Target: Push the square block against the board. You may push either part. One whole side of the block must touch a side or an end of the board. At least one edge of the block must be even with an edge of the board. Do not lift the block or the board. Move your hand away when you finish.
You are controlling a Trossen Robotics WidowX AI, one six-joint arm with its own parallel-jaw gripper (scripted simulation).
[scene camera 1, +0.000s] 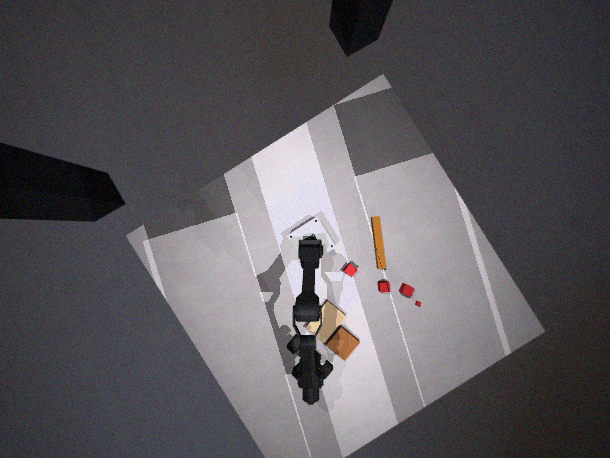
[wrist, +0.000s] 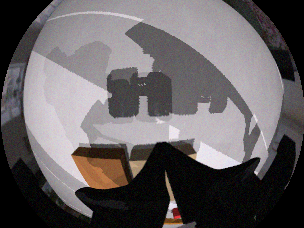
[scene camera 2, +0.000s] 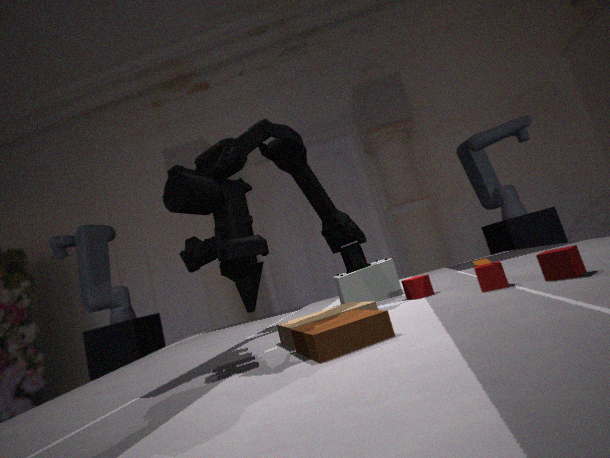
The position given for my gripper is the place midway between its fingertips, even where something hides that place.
My gripper (scene camera 2: 251, 312) is shut, holding nothing. Further things: a brown square block (scene camera 2: 321, 341) and a light tan board (scene camera 2: 284, 329).
The brown square block also shows in the wrist view (wrist: 101, 168). The light tan board is seen too in scene camera 1 (scene camera 1: 331, 316). My gripper is seen too in the wrist view (wrist: 160, 146).
